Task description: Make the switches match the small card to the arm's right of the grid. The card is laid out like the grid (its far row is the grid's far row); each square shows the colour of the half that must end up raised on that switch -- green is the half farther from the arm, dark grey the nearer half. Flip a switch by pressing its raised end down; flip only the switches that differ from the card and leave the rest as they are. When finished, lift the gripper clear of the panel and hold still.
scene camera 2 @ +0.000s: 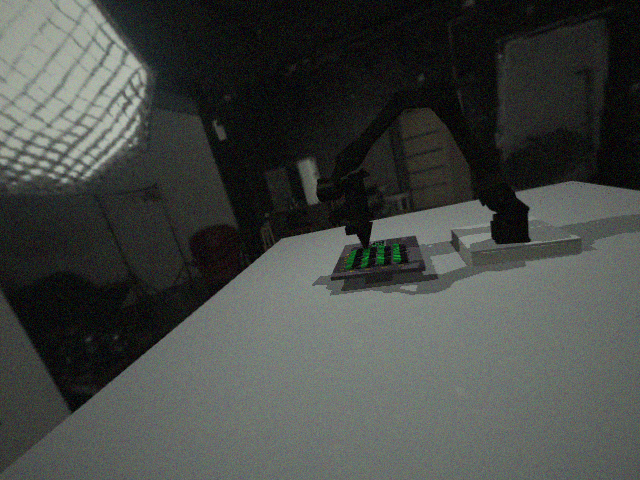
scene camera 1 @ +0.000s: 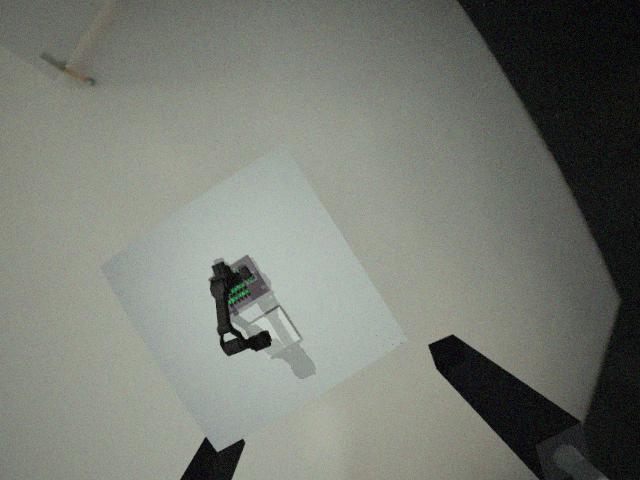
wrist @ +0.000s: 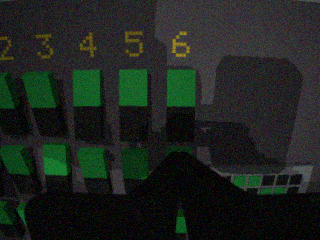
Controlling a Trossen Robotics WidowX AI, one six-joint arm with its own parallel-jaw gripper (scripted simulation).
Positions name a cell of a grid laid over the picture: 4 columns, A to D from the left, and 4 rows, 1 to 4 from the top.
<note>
I see my gripper (scene camera 2: C3).
My gripper also shows in the wrist view (wrist: C3).
</note>
